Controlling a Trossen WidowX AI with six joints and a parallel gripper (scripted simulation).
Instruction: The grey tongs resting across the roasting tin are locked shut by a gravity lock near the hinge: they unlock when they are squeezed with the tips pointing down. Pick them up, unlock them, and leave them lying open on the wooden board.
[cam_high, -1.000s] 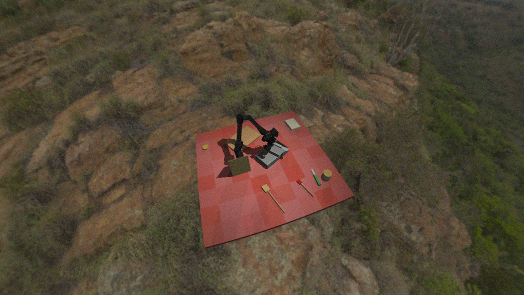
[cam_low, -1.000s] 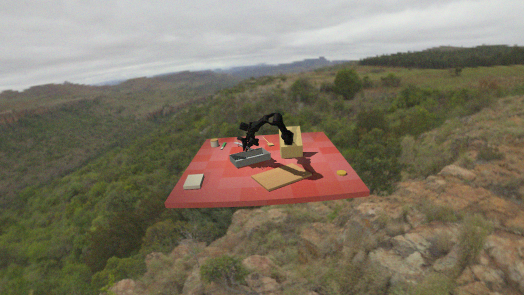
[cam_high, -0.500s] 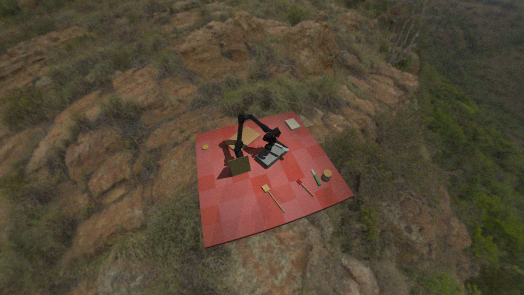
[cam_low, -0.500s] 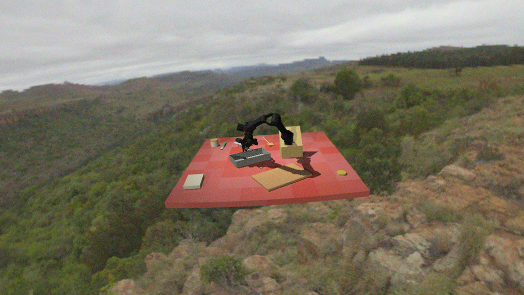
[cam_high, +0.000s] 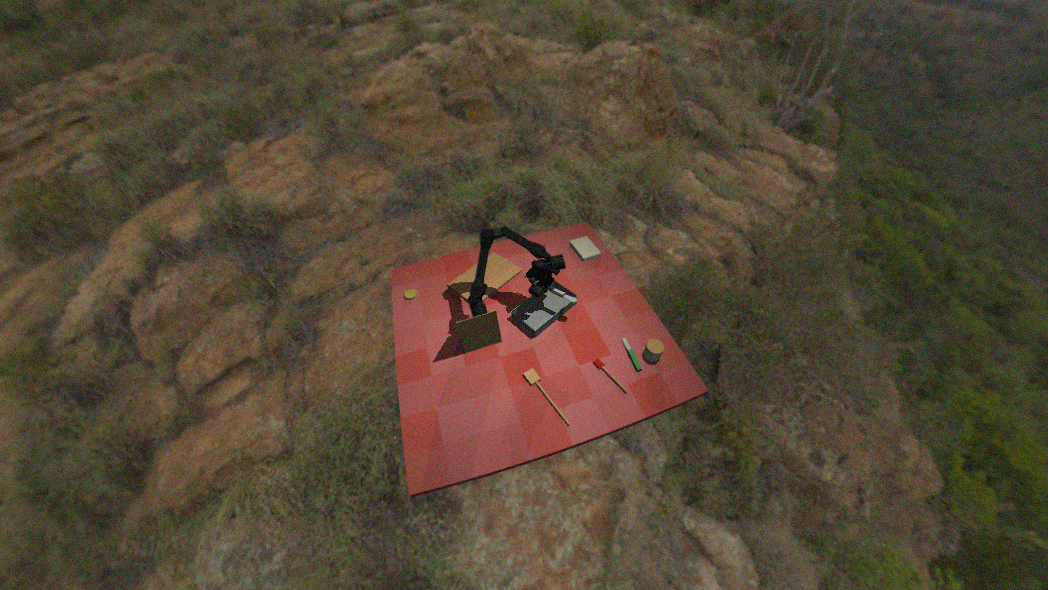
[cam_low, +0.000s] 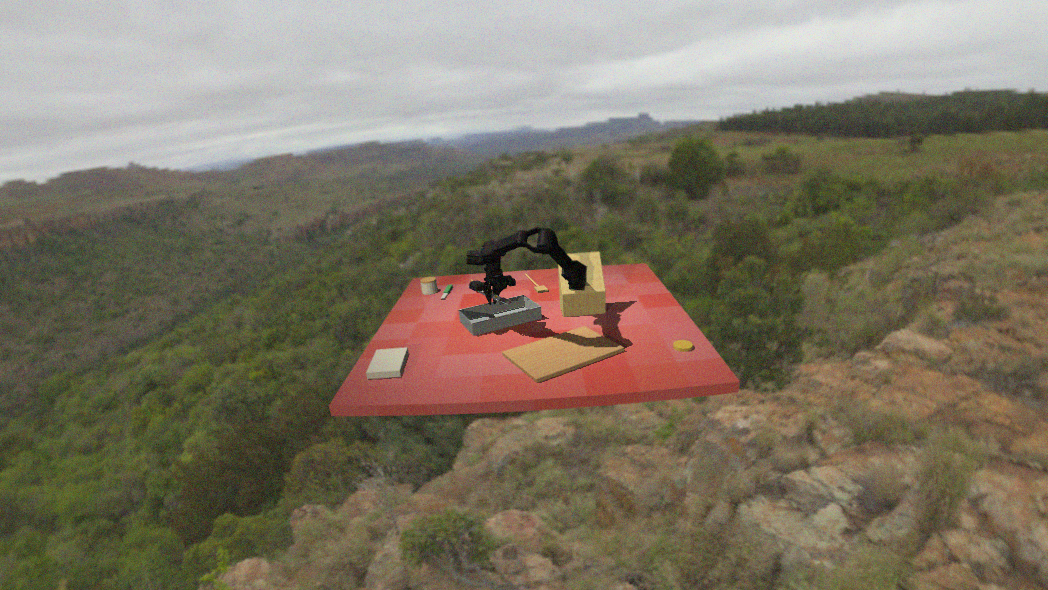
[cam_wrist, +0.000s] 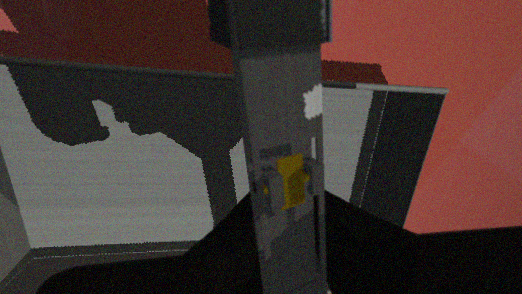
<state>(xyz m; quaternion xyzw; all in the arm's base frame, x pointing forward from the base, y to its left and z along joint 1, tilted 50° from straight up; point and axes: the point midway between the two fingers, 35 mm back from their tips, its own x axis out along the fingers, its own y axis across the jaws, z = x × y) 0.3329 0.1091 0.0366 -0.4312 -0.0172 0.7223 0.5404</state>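
My gripper tip is 20 mm past the yellow lock piece, 20 mm to the right of it and 40 mm below it. From my gripper tip the other things lie so: roasting tin (20 mm behind, 50 mm to the right, 60 mm below); then wooden board (280 mm behind, 270 mm to the left, 80 mm below); then tan block (340 mm ahead, 340 mm to the left, 80 mm below).
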